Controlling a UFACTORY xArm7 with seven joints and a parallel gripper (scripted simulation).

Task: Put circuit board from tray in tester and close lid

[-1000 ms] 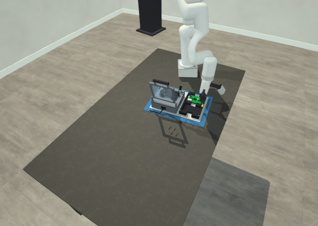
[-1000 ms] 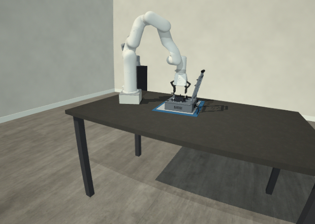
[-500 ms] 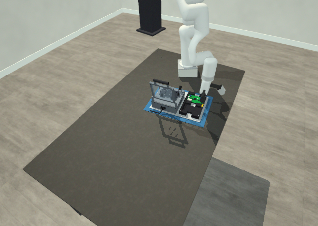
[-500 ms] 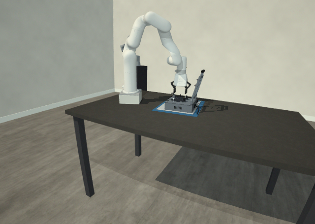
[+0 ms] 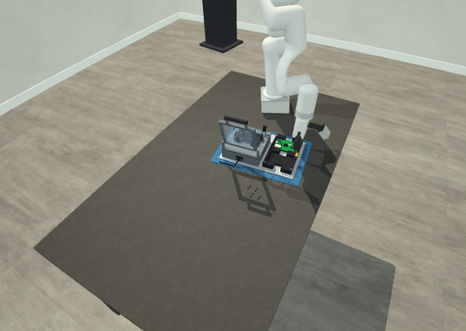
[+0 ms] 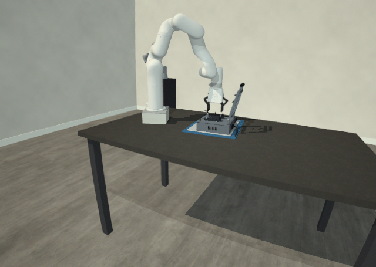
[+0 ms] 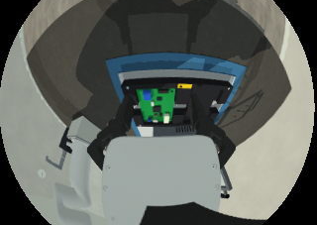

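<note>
The green circuit board is 1 cm ahead of my hand, 6 cm to the right of it and 5 cm below it. From my hand the other things lie so: tester plate: 11 cm ahead, 20 cm to the right; tester: 13 cm ahead, 16 cm to the right, 5 cm above; latch hook: 4 cm ahead, 16 cm to the right, 2 cm above.
</note>
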